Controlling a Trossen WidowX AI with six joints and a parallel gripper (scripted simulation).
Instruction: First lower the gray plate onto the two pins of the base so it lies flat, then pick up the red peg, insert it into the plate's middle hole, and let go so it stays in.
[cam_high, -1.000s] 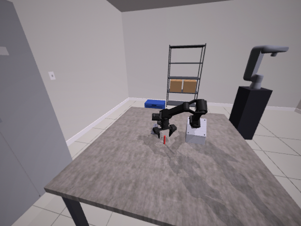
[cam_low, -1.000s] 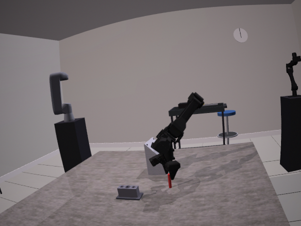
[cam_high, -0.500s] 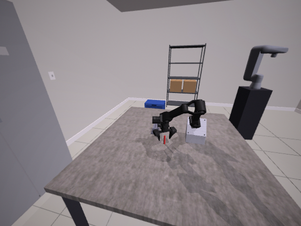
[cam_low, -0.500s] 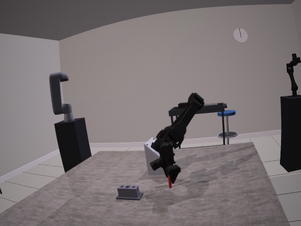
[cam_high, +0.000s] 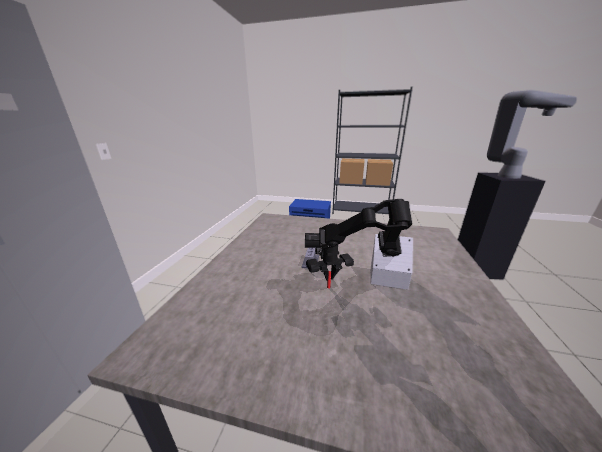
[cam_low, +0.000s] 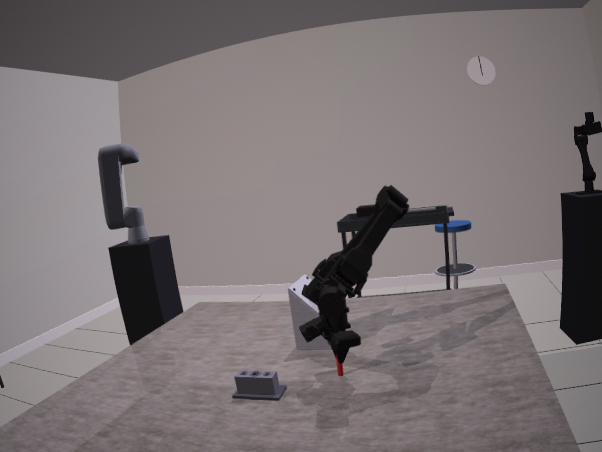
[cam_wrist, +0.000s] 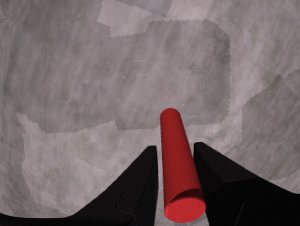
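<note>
My gripper tip is 19 cm to the left of the gray plate and 9 cm short of it. Also, from my gripper tip: dark base 19 cm to the right, 9 cm ahead, 3 cm below; red peg right at my gripper tip.
</note>
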